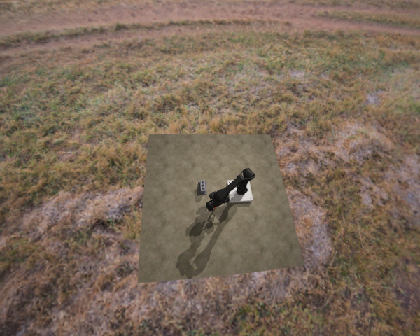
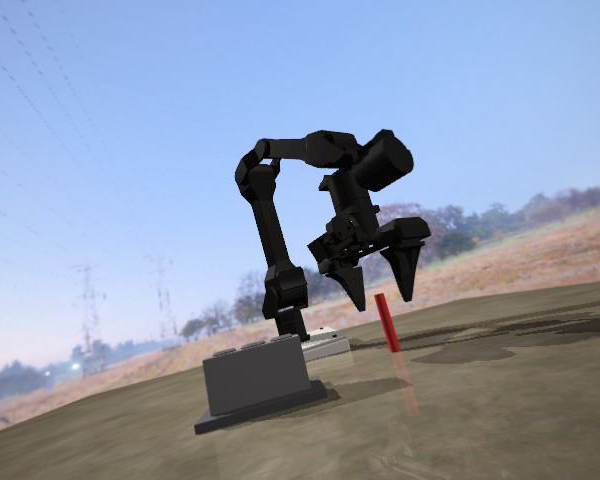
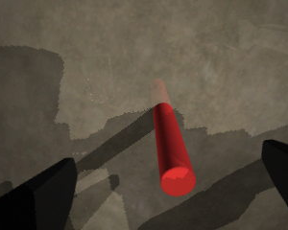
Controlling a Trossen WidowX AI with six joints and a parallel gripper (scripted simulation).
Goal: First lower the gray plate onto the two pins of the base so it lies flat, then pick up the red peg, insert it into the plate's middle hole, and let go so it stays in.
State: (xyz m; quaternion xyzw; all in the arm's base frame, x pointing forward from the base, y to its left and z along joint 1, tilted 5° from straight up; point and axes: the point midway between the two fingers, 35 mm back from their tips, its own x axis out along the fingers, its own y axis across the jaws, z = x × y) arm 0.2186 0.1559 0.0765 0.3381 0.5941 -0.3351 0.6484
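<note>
Right now the red peg is 20 mm below my gripper tip. From my gripper tip the other things lie so: gray plate: 120 mm ahead, 170 mm to the right, 20 mm below; then dark gray base: 120 mm ahead, 170 mm to the right, 50 mm below.
</note>
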